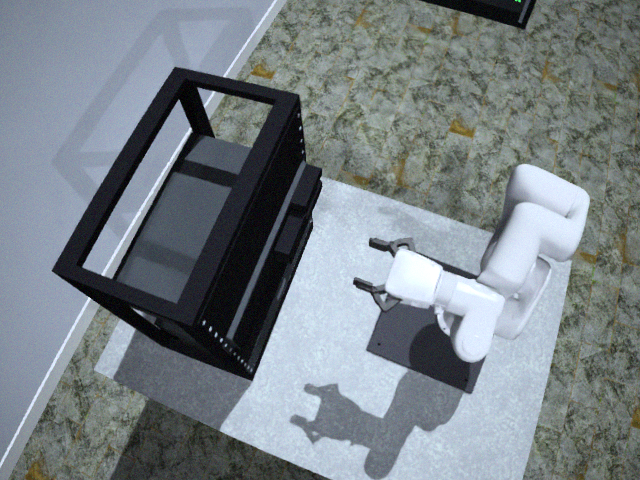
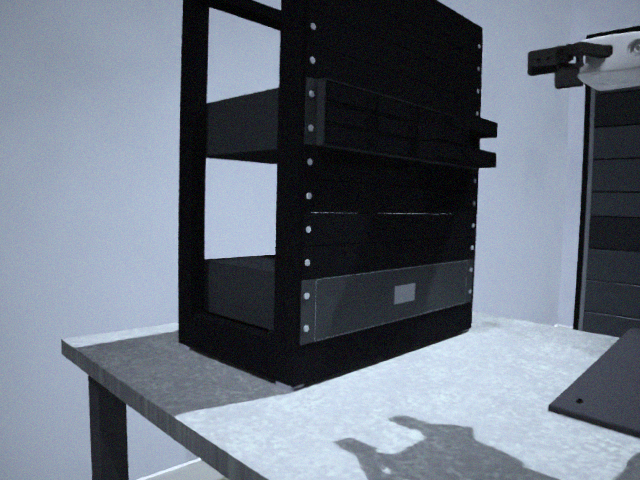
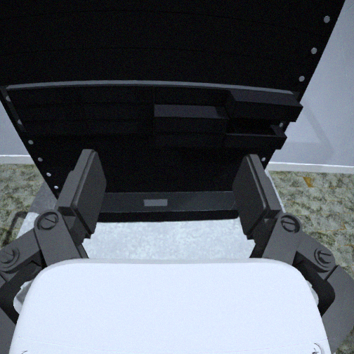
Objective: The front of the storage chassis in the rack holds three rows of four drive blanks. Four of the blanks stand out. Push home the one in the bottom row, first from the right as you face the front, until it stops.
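Frame: origin at the arm's base, x back, y right, z up, level; metres.
Where they show: gripper, fingertip midpoint: (image 1: 361, 260) (image 2: 542, 71).
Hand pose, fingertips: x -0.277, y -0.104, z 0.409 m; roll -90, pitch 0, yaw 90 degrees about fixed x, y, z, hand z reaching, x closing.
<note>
Each offset is from my fingertips to the top centre of the thing. "*": to the spot under its first point. Level surfaces: height alone.
The storage chassis (image 2: 320, 111) (image 3: 125, 83) is dark, with blanks in rows across its front. The bottom-row blank first from the right (image 2: 485, 158) (image 3: 254, 141) stands out at the right end. Above it, the top-row right blank @(dy +0.139, dx -0.228, dz -0.031 m) (image 2: 485, 127) (image 3: 265, 106) also stands out, with a gap between them. A middle-row blank, second from the right (image 3: 190, 112), stands out too. Which other blank stands out is too dark to tell. My gripper (image 1: 364, 261) (image 2: 549, 68) (image 3: 170, 167) is open and empty, apart from the rack front, above the table.
The black rack (image 1: 235, 222) (image 2: 292, 206) stands on the pale table @(dz -0.448 m) (image 1: 330, 330) (image 2: 403, 377) near the wall. A lower unit with a light label @(* dy -0.027, dx -0.209, dz -0.340 m) (image 2: 404, 293) (image 3: 155, 202) is below the chassis. A dark plate (image 1: 398, 341) (image 2: 604, 387) lies by the arm's base. Another rack (image 2: 615, 206) stands beyond.
</note>
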